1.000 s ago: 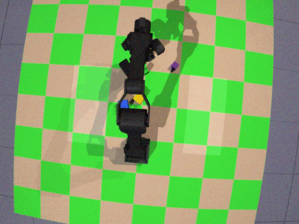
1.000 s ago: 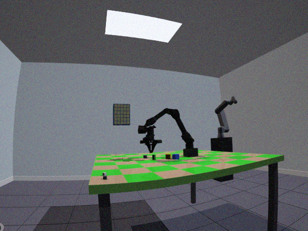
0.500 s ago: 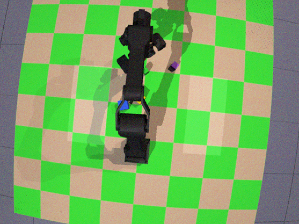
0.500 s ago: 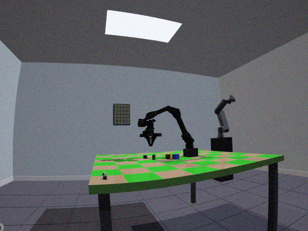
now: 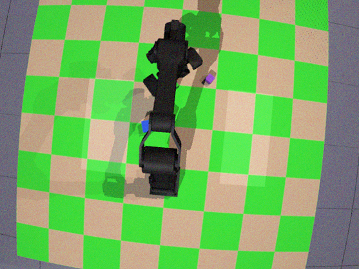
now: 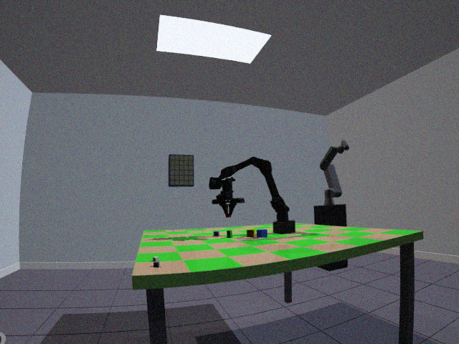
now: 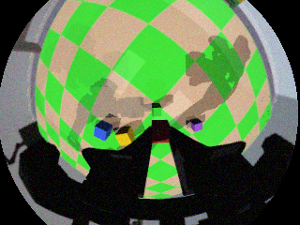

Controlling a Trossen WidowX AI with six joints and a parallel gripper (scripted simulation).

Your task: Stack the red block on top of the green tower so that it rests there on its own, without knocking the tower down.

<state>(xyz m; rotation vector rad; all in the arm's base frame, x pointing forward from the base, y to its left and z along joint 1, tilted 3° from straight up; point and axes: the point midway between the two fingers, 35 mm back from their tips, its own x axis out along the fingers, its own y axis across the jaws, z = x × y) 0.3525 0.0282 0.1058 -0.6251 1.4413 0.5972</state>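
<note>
Right now the yellow block is 13 cm behind my gripper tip and 10 cm below it. Round my gripper tip: blue block: 17 cm behind, 10 cm below, 7 cm to the left; then red block: right at my gripper tip; then purple block: 13 cm to the right, 11 cm below, 5 cm ahead.
</note>
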